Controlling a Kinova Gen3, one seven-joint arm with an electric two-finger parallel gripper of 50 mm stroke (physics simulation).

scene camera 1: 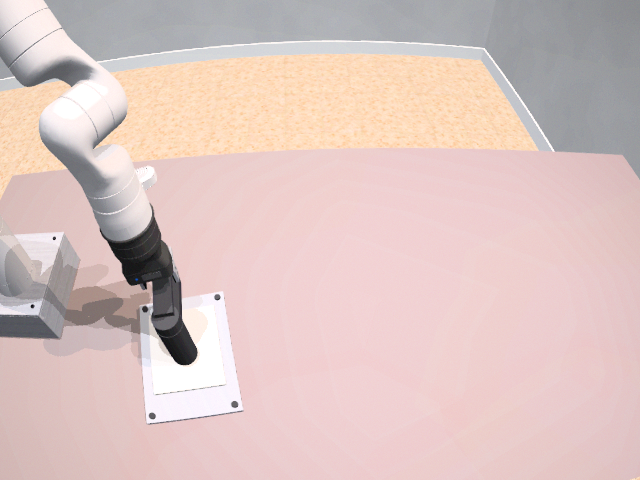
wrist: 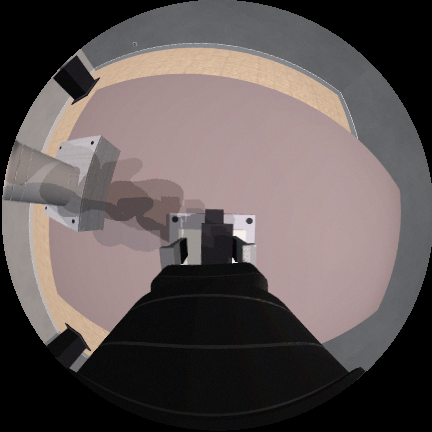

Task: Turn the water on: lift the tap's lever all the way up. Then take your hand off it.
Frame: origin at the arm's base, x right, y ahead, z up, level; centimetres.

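Seen in the pictures: gripper, fingertip midpoint: (scene camera 1: 160,280) (wrist: 208,245); arm's base, link origin: (scene camera 1: 16,277) (wrist: 64,184).
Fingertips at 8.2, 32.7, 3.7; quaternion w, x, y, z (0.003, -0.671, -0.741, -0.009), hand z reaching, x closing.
Pixels of each thing's top centre, then the offset from my fingertips to it, as dx, dy, dz. "spot": a spot on its surface instead. Level surfaces: height alone.
- black tap, surface spot: (scene camera 1: 178,343) spot: +10.2, +1.9, -3.3
- white plate with a grey-white base, top centre: (scene camera 1: 185,353) (wrist: 211,273) +7.9, +1.1, -11.9
- pink table, surface height: dz -13.1
The black tap (scene camera 1: 178,343) stands on a white plate with a grey-white base (scene camera 1: 193,405) (wrist: 247,231). Its flat dark lever (scene camera 1: 164,298) (wrist: 217,242) runs from the top of the tap's round body towards the gripper. How far the lever is raised is hard to tell. My gripper (scene camera 1: 160,280) (wrist: 208,245) is open and holds nothing. In the wrist view the lever shows between the two fingers, with a gap on each side. In the scene view the gripper is at the lever's far end and hides part of it. Contact cannot be made out.
The pink table (scene camera 1: 413,284) (wrist: 300,175) extends under the base. A grey block (scene camera 1: 64,289) (wrist: 100,185) carrying a pale arm's foot stands to the left. The white arm (scene camera 1: 118,191) reaches in from the upper left. Shadows fall between the block and the base.
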